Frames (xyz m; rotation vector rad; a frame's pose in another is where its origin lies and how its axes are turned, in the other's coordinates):
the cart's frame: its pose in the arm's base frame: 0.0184 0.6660 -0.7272 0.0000 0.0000 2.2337
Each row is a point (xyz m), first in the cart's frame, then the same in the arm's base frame.
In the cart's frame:
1: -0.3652 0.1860 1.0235
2: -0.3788 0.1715 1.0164
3: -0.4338 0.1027 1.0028
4: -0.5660 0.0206 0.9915
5: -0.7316 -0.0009 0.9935
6: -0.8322 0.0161 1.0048
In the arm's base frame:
1: 0.0965 0.2637 0.2963
2: 0.1163 0.2619 0.2892
3: 0.2044 0.2609 0.2756
4: 0.3505 0.2072 0.2643
5: 0.4693 0.0899 0.2663
6: 0.5179 0.0001 0.2776

